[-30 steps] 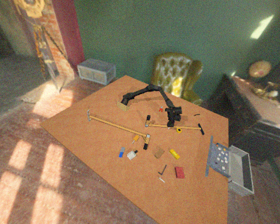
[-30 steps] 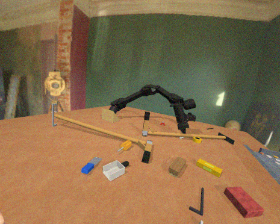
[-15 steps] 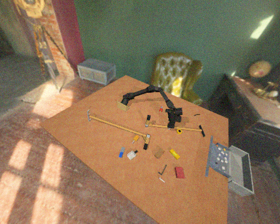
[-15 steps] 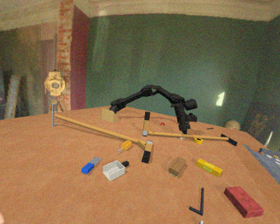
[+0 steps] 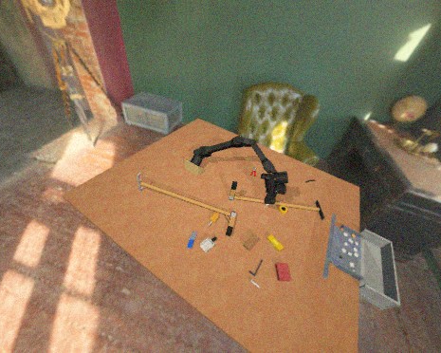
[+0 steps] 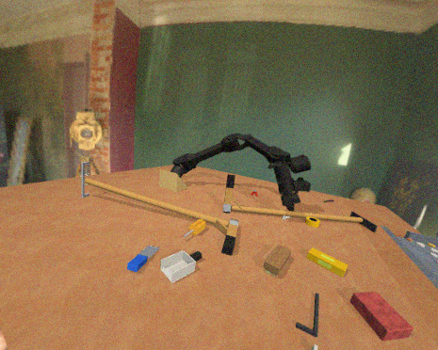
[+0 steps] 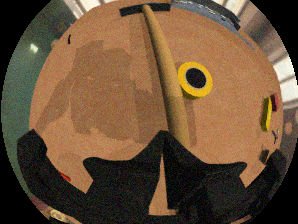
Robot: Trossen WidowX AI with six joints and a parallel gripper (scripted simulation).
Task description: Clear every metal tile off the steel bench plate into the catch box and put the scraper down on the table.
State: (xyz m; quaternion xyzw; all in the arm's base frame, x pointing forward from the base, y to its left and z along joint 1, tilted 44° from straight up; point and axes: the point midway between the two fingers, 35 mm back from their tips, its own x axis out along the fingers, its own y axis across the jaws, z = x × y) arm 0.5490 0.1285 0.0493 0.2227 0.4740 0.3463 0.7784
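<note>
Now: gripper tip 50 mm below the long scraper, 20 mm short of it and 10 mm to the left of it. The rest, counted from my gripper tip: wooden block: 330 mm to the right, 30 mm ahead; yellow level: 260 mm to the right, 130 mm ahead; yellow tape roll: 80 mm ahead, 10 mm to the right, 10 mm below.
</note>
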